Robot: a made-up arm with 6 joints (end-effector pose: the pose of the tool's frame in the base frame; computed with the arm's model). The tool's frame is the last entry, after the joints.
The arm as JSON. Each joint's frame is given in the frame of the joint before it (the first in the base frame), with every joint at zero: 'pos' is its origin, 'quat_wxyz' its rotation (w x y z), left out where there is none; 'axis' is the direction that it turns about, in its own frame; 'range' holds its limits. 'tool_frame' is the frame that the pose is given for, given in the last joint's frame.
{
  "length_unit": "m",
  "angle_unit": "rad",
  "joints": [
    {
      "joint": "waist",
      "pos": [
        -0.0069,
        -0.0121,
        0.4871
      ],
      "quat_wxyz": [
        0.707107,
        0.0,
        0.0,
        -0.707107
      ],
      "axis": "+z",
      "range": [
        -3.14,
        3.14
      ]
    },
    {
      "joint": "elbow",
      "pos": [
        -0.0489,
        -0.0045,
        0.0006
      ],
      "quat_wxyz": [
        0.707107,
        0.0,
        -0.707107,
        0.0
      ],
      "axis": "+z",
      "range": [
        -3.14,
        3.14
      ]
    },
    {
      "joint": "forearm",
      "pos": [
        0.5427,
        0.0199,
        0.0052
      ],
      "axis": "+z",
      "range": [
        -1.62,
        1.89
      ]
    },
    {
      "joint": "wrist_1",
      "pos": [
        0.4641,
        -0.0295,
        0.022
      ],
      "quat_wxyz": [
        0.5,
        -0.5,
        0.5,
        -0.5
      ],
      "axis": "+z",
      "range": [
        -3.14,
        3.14
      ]
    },
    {
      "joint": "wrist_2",
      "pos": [
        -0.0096,
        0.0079,
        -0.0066
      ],
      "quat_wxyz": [
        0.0,
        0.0,
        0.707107,
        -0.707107
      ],
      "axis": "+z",
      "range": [
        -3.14,
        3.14
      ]
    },
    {
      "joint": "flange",
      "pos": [
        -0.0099,
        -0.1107,
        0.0
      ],
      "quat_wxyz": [
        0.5,
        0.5,
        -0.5,
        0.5
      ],
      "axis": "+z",
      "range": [
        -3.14,
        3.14
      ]
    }
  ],
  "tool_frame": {
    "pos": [
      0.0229,
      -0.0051,
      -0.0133
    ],
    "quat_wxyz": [
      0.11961,
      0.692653,
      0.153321,
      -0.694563
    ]
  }
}
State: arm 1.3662 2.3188 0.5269 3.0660 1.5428 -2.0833
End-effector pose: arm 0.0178 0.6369 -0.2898 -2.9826 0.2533 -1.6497
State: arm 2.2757 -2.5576 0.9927 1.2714 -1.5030 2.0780
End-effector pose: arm 0.4912 -0.5761 0.0064 -2.4500 -0.3337 -2.4757
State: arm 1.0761 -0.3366 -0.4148 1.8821 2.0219 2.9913
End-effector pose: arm -0.3999 -0.3500 1.2991 2.1681 -0.4963 -0.5694
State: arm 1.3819 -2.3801 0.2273 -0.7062 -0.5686 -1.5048
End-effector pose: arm -0.2466 -0.7976 -0.2429 -2.4877 -0.9712 0.8080
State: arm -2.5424 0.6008 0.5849 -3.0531 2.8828 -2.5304
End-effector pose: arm -0.4697 -0.4522 1.1232 0.6574 -0.0932 -2.5533
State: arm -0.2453 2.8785 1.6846 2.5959 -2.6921 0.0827
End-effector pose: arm -0.2309 0.0946 -0.1106 0.4409 0.5516 2.5864
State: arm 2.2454 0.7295 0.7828 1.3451 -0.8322 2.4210
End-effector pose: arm -0.5445 0.6737 0.9349 0.4329 0.2320 -1.7647
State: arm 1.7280 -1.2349 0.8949 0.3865 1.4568 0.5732
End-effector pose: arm -0.0376 -0.6389 1.1646 -2.3810 0.3898 -0.9569
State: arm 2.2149 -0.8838 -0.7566 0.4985 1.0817 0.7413
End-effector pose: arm 0.4525 -0.8368 0.8504 -0.3992 0.8230 1.4668
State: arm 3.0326 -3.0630 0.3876 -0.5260 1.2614 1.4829
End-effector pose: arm 0.3324 -0.0783 -0.4919 -0.0766 0.1015 -2.7972
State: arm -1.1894 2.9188 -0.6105 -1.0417 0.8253 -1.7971
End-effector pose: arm 0.1619 -0.4589 -0.3923 1.7531 -0.7740 0.7825
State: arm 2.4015 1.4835 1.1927 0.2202 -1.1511 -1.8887
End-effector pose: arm -0.6641 0.5336 0.1067 -0.1705 0.0343 -0.9888
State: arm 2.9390 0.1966 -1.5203 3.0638 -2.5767 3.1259
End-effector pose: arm 0.2016 -0.1615 1.1081 -2.0186 0.2707 -0.2311
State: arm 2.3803 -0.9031 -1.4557 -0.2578 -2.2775 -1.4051
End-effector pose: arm 0.3905 -0.5095 0.4801 -0.7325 -0.0851 -0.6054
